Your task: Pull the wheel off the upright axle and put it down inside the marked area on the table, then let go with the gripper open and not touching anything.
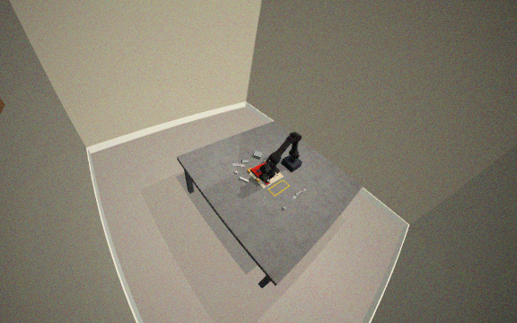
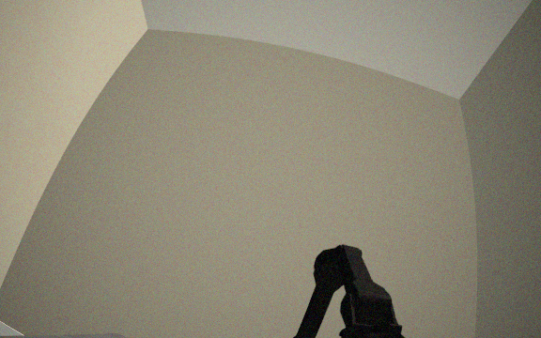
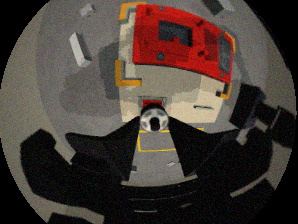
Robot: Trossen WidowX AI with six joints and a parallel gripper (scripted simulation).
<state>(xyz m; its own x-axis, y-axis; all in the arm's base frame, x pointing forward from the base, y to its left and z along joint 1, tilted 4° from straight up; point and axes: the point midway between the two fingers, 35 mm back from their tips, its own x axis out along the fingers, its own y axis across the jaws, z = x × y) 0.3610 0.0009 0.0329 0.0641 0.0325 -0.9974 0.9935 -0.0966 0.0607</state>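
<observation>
Now: the grey wheel right at my gripper tip.
</observation>
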